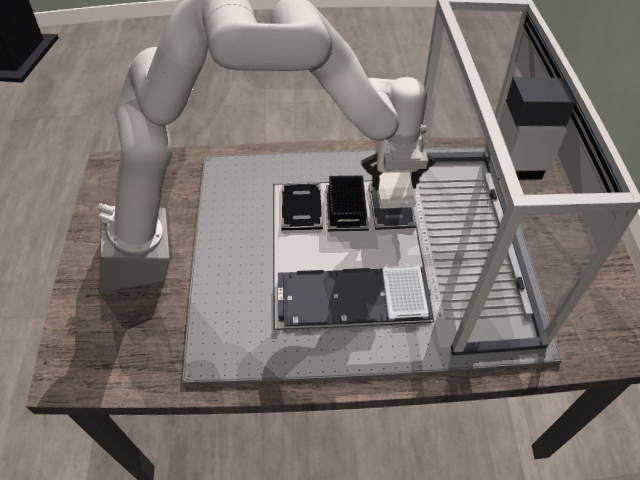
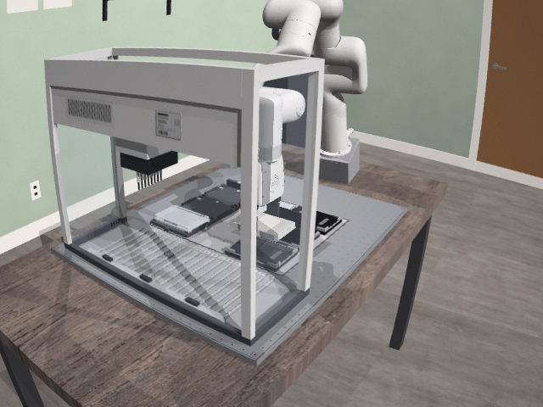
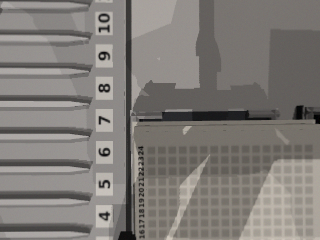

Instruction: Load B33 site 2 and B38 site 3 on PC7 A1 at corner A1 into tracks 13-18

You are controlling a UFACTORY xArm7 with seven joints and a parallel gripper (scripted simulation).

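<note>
Now: the dark carrier PC7 50 mm behind my hand, 280 mm to the right of it and 70 mm below it. Also, from my hand: nest S3: 80 mm below; then cream 384-well plate B33: 10 mm below; then black deep-well block B83: 110 mm behind, 30 mm to the right, 60 mm below.
</note>
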